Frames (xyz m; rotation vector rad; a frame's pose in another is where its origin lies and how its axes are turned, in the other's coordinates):
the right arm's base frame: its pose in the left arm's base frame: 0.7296 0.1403 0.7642 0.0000 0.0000 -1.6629
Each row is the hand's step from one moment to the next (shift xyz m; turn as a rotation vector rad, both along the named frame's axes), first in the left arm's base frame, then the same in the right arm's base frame.
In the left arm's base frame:
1: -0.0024 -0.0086 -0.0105 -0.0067 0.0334 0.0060
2: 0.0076 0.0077 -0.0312 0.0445 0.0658 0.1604
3: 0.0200 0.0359 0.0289 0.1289 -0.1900 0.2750
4: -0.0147 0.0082 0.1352 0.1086 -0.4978 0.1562
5: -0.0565 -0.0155 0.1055 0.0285 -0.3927 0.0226
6: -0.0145 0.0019 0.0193 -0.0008 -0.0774 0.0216
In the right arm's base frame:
1: 0.0088 -0.0016 -0.0105 -0.0326 -0.0097 0.0060
2: -0.0084 0.0069 -0.0312 -0.0696 0.0383 0.1604
3: -0.0376 0.0166 0.0289 0.1773 0.1458 0.2750
4: -0.0068 -0.0154 0.1352 0.4857 0.1539 0.1562
5: 0.0206 -0.0548 0.1055 0.3884 0.0645 0.0226
6: -0.0006 -0.0146 0.0193 0.0771 0.0063 0.0216

